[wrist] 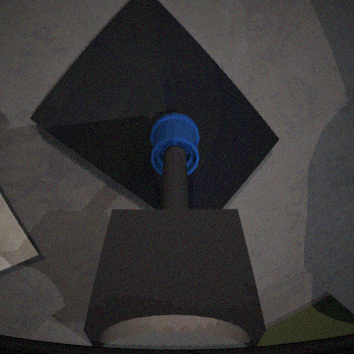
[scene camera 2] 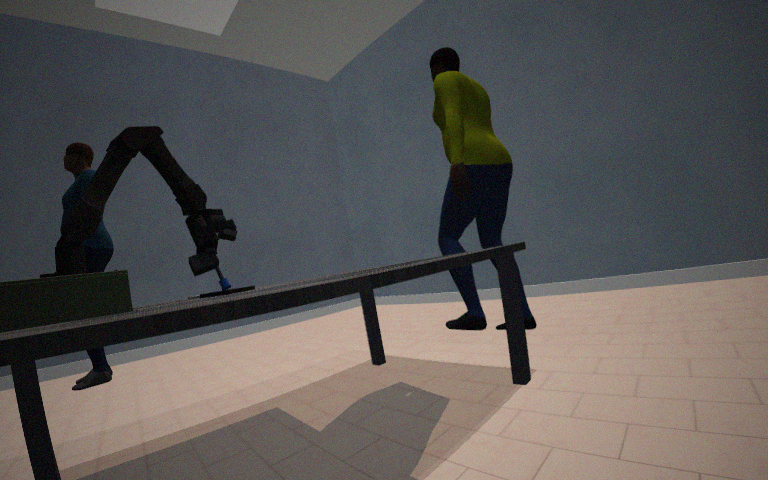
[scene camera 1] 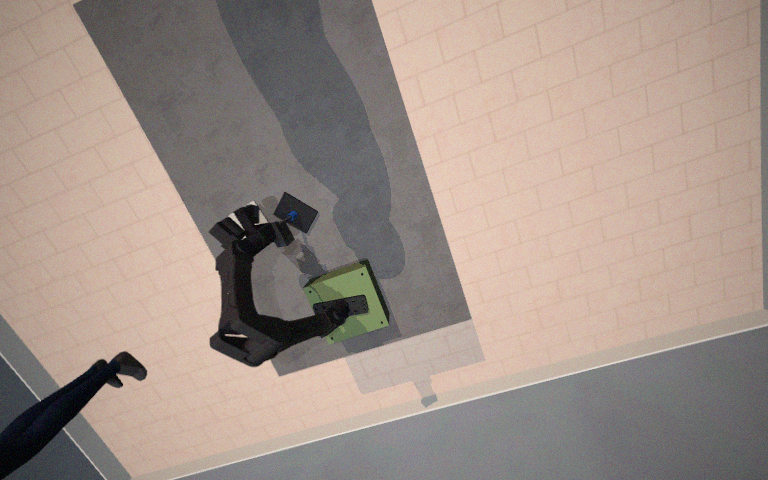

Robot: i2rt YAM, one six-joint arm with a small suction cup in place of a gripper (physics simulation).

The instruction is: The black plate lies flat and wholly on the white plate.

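Seen in the pictures: hand, its tool point: [wrist: 174, 134] [scene camera 2: 226, 288] [scene camera 1: 294, 214]; arm's base, origin of its link: [scene camera 2: 72, 279] [scene camera 1: 341, 307].
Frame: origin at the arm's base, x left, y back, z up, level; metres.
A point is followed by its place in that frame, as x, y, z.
Note:
The black plate [scene camera 1: 307, 220] {0.062, -0.336, -0.078} [scene camera 2: 239, 289] {0.056, -0.398, -0.082} [wrist: 123, 81] {0.129, -0.402, -0.078} is a thin dark square lying flat on the grey table [scene camera 1: 201, 119] {0.331, -0.753, -0.089} [scene camera 2: 430, 263] {-0.358, -0.729, -0.092}. My blue suction cup [scene camera 1: 293, 215] [scene camera 2: 225, 284] [wrist: 174, 140] {0.101, -0.369, -0.072} is pressed down on the plate near its middle, with suction gripping it. The white plate [scene camera 1: 253, 206] [wrist: 14, 239] lies just to the left of the black plate. It is mostly hidden under my arm in the top view, and only a corner of it shows at the left edge of the wrist view.
My arm's green base block [scene camera 1: 344, 286] {-0.033, -0.080, -0.002} [wrist: 309, 323] {-0.071, -0.131, -0.067} stands on the table near the black plate. A person in a yellow top [scene camera 2: 470, 124] stands beyond the far end of the table and casts a long shadow across it.

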